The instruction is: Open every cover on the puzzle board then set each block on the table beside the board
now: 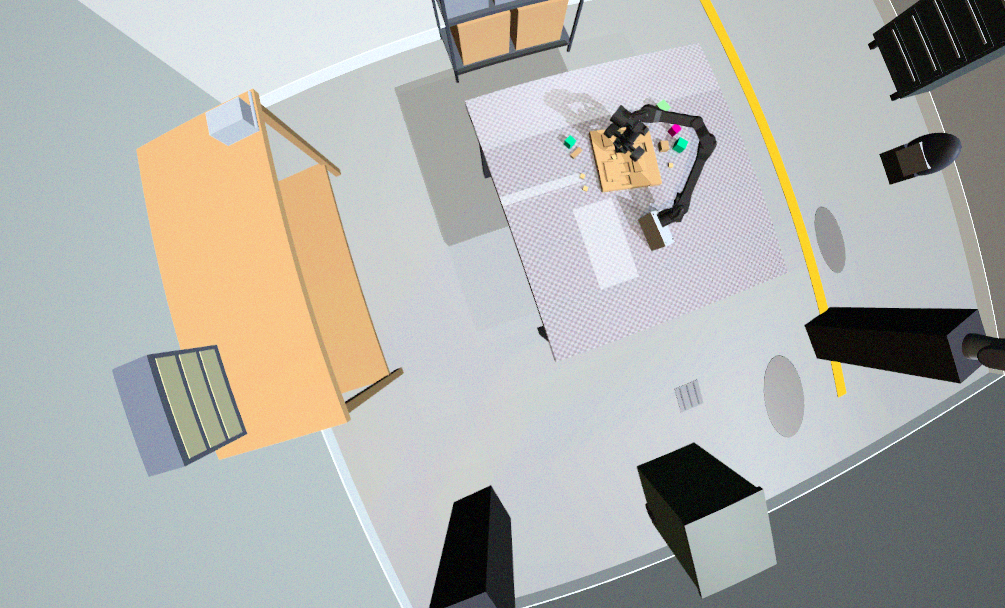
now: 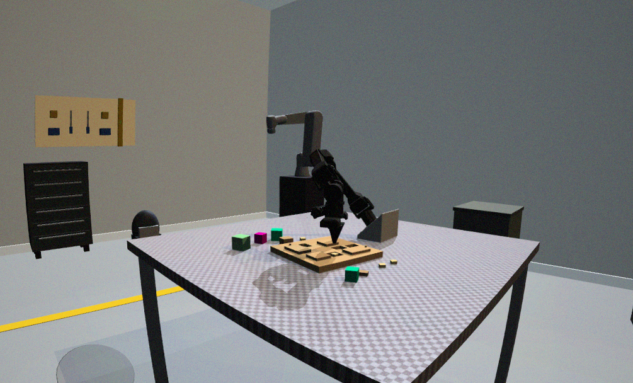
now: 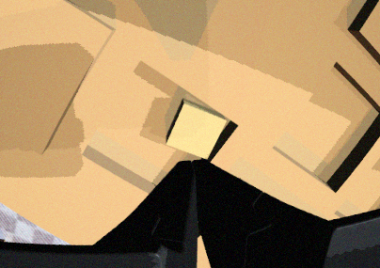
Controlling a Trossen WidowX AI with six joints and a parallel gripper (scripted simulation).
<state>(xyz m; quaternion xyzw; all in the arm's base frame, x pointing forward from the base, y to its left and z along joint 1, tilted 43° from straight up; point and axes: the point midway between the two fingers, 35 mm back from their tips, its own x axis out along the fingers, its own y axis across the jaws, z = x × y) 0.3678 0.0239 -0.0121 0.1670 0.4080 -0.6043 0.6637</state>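
The puzzle board is 1 cm behind my gripper tip, 4 cm to the right of it and 4 cm below it. Also, from my gripper tip: magenta block: 1 cm behind, 36 cm to the right, 4 cm below; then light green block: 11 cm ahead, 35 cm to the right, 3 cm below.
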